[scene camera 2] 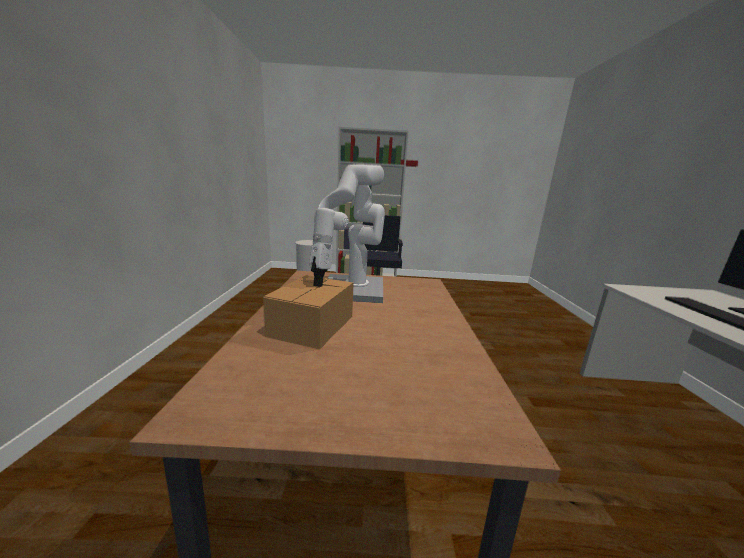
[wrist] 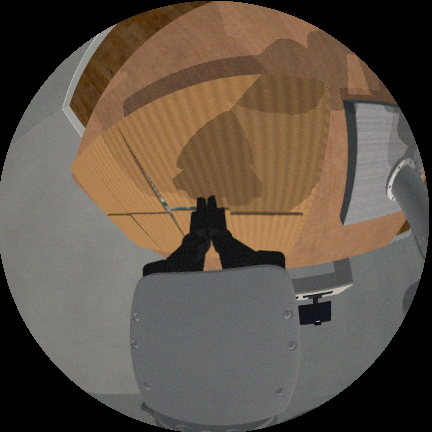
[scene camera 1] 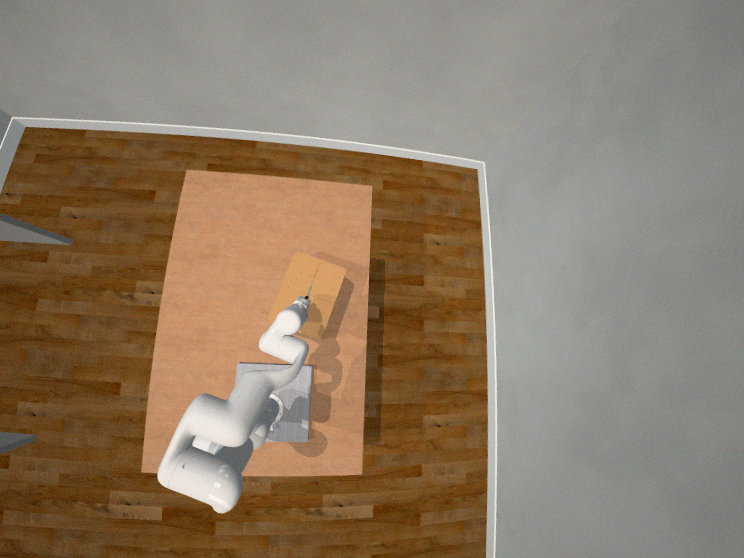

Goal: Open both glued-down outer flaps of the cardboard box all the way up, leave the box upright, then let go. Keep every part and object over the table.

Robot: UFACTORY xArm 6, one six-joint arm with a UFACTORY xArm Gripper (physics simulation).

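Pixels of known places: gripper, fingertip midpoint: (scene camera 2: 317, 286) (wrist: 208, 206); arm's base at its link origin: (scene camera 2: 357, 283) (wrist: 399, 178) (scene camera 1: 268, 408).
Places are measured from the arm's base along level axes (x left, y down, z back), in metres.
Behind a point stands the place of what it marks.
Observation:
The cardboard box (scene camera 1: 326, 279) @(x -0.303, y -0.120, z -0.482 m) (scene camera 2: 292, 321) @(x -0.289, y -0.048, z -0.568 m) (wrist: 280, 165) @(x -0.216, y -0.119, z -0.307 m) stands upright on the table, turned at an angle. Its two long outer flaps lie down nearly flat over the top and meet along a centre seam. In the wrist view thin dark lines cross the flaps, and a strip of teal and white shows in the seam beside the fingers. My gripper (scene camera 1: 307, 296) @(x -0.205, y -0.113, z -0.386 m) (scene camera 2: 318, 284) @(x -0.205, y -0.113, z -0.386 m) (wrist: 208, 206) @(x -0.205, y -0.113, z -0.386 m) is shut with nothing between its fingers. Its tips are at the seam near the middle of the box top. The wrist view does not show clearly how deep the tips reach.
The table (scene camera 1: 240, 228) @(x 0.060, y 0.037, z -0.796 m) (scene camera 2: 384, 384) @(x -0.010, y 0.036, z -0.822 m) is long, and the box stands near its right edge in scene camera 1. The arm's grey base plate (scene camera 1: 294, 429) @(x -0.095, y -0.001, z 0.100 m) (scene camera 2: 369, 294) @(x 0.042, y 0.003, z -0.169 m) (wrist: 365, 165) @(x -0.076, y 0.002, z -0.139 m) lies behind the box in scene camera 2. A white desk (scene camera 2: 625, 330) stands apart at the right.

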